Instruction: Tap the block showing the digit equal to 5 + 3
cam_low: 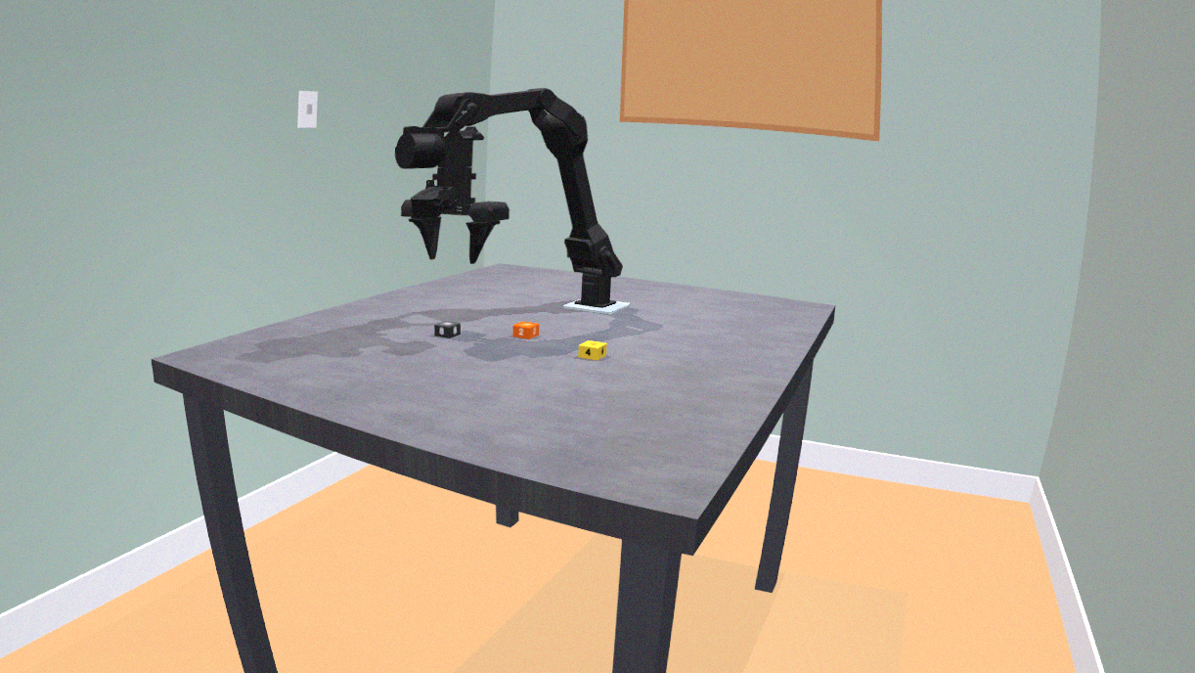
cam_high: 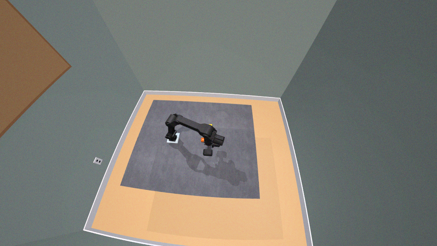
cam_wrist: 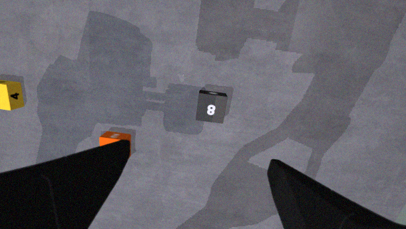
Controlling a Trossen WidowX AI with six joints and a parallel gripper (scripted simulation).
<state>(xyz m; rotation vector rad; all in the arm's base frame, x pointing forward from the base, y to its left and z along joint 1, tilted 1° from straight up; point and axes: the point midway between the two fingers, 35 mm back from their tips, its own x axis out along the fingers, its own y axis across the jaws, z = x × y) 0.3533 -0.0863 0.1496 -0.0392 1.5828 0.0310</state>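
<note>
Now: gripper tip 10 mm to the left of the black block and 120 mm above it. From my gripper tip the other things lie so: orange block: 70 mm behind, 100 mm to the left, 120 mm below; yellow block: 30 mm behind, 250 mm to the left, 120 mm below.
</note>
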